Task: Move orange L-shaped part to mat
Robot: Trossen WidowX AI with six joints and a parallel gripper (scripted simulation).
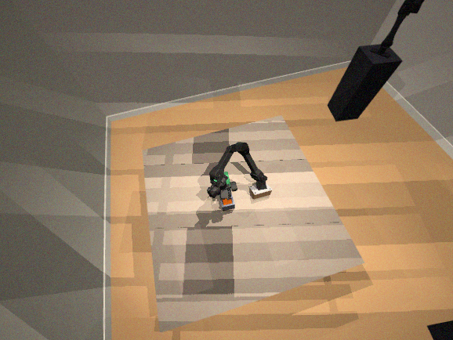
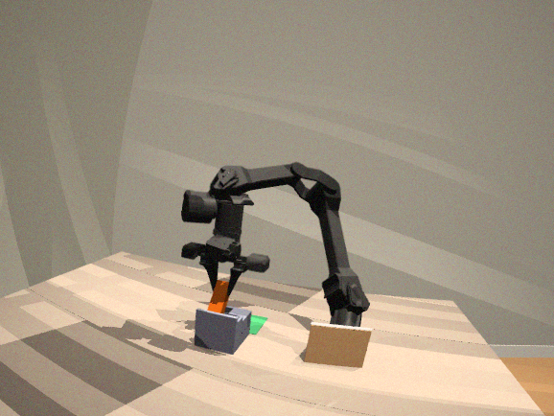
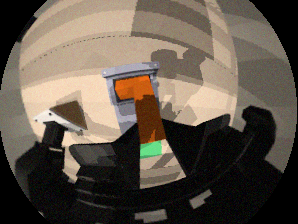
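Right now the green mat is 140 mm to the right of my gripper tip and 120 mm below it. The rest, counted from my gripper tip: orange L-shaped part 30 mm to the left, 30 mm below, 20 mm behind.
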